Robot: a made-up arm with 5 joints.
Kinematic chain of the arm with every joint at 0, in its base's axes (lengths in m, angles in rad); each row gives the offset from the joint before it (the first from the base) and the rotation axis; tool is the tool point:
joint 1: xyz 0 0 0.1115 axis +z
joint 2: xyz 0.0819 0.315 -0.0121 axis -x
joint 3: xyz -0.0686 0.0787 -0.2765 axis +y
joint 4: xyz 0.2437 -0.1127 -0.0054 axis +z
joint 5: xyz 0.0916 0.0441 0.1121 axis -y
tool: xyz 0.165 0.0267 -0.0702
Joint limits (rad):
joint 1: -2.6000..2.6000
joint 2: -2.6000..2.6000
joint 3: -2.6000..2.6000
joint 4: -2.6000..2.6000
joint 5: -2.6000..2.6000
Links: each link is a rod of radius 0.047 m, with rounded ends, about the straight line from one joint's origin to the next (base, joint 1, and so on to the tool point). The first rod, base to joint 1, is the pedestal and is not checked.
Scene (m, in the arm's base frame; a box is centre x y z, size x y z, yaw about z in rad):
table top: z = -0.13
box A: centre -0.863 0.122 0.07 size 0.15 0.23 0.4 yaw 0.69
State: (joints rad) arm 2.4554 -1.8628 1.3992 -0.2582 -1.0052
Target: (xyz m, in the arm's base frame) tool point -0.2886 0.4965 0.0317
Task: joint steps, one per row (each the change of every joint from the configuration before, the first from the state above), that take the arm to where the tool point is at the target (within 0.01 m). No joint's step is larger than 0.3 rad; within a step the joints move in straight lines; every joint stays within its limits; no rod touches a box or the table.
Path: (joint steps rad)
1: -0.2027 -0.2457 -0.1694 -0.2379 -0.0579
2: -0.2026 -0.2458 -0.1693 -0.2379 -0.0578
3: -0.2027 -0.2457 -0.1694 -0.2378 -0.0579
4: -0.0929 0.2095 -0.2807 0.1033 0.1597
5: -0.0930 0.2094 -0.2807 0.1034 0.1598
6: -0.0929 0.2095 -0.2807 0.1033 0.1597
7: -0.0930 0.2095 -0.2807 0.1033 0.1598
8: -0.0930 0.2094 -0.2807 0.1034 0.1597

